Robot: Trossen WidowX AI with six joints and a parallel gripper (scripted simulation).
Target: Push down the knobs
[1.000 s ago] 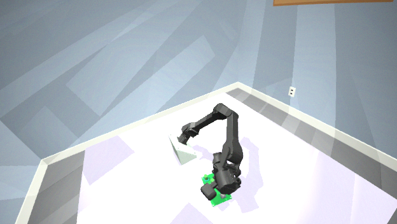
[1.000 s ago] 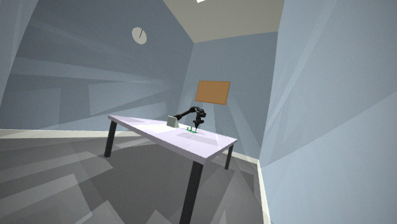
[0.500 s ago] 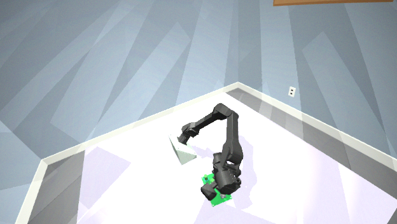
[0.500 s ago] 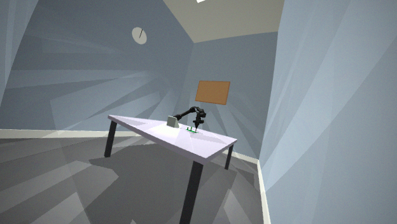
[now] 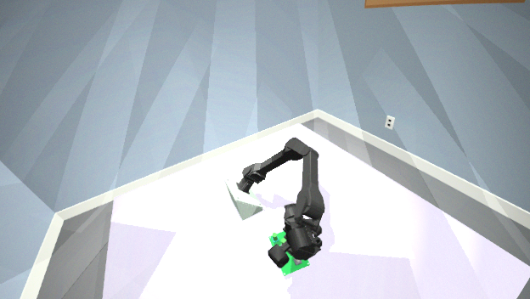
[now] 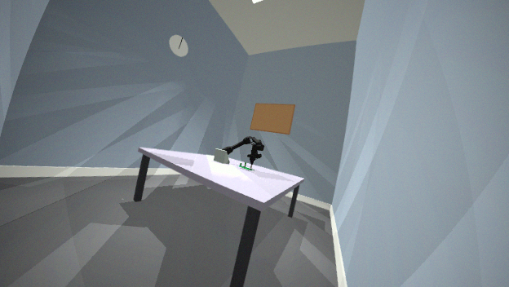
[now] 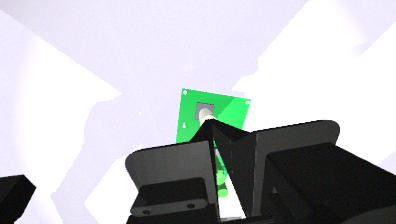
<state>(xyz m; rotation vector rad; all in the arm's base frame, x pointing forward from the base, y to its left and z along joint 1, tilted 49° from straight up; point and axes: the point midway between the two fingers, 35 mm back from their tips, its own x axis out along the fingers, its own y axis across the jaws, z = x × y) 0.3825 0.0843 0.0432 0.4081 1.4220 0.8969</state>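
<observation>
Right now my gripper tip is 20 mm above the potentiometer knob.
</observation>
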